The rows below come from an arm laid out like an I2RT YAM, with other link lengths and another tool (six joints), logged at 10 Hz.
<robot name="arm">
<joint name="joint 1" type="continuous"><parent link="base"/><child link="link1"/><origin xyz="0 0 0.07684" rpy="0 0 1.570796"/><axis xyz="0 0 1"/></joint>
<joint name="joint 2" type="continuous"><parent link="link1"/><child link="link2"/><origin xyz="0.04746 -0.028 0.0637" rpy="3.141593 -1.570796 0"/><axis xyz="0 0 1"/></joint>
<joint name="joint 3" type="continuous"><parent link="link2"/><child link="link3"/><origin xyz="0 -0.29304 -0.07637" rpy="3.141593 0 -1.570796"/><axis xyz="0 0 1"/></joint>
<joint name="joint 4" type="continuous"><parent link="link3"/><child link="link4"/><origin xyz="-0.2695 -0.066 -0.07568" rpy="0 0 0"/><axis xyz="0 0 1"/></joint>
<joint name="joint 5" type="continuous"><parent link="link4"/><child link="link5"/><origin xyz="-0.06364 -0.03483 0.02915" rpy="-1.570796 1.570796 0"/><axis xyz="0 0 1"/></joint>
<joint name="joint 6" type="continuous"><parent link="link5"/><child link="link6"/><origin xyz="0 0.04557 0.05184" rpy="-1.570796 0 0"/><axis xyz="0 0 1"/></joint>
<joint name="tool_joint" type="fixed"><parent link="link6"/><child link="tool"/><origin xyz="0.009 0.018 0.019" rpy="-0.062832 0 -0.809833"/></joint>
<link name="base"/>
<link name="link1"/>
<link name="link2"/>
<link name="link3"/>
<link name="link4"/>
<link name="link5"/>
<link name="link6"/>
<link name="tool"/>
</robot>
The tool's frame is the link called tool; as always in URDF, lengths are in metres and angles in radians. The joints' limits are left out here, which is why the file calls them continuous.
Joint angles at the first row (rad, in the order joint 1, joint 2, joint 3, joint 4, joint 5, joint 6):
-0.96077, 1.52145, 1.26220, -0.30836, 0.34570, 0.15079
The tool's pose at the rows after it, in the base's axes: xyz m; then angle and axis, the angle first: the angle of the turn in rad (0 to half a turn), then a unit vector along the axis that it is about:
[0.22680 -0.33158 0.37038 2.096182 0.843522 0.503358 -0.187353]
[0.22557 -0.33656 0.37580 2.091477 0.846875 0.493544 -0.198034]
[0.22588 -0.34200 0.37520 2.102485 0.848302 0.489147 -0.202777]
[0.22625 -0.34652 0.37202 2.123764 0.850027 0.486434 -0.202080]
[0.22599 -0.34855 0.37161 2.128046 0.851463 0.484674 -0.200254]
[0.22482 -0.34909 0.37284 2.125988 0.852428 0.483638 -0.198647]
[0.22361 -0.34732 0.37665 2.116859 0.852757 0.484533 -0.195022]
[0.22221 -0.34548 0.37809 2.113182 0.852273 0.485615 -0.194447]
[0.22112 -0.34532 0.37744 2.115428 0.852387 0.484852 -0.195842]
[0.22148 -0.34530 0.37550 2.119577 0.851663 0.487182 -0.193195]
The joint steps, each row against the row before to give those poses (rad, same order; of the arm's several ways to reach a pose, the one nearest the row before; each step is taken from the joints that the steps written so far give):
-0.00959, 0.00697, 0.02918, -0.00248, 0.02825, 0.00069
-0.00652, 0.01113, 0.02633, -0.00704, 0.01855, 0.00188
-0.00556, 0.01853, 0.01928, -0.01014, 0.00777, 0.00156
-0.00500, 0.01855, 0.01543, -0.01918, 0.00024, 0.00671
-0.00355, 0.00633, 0.00686, -0.00561, -0.00346, 0.00401
-0.00374, -0.00124, 0.00259, -0.00190, -0.00482, 0.00118
-0.00141, -0.00942, 0.00132, -0.00231, -0.00856, -0.00001
-0.00102, -0.00885, -0.00503, 0.00029, -0.00321, -0.00257
-0.00183, -0.00211, -0.00387, 0.00022, 0.00151, -0.00081
-0.00012, 0.00123, -0.00369, 0.00013, -0.00558, -0.00083

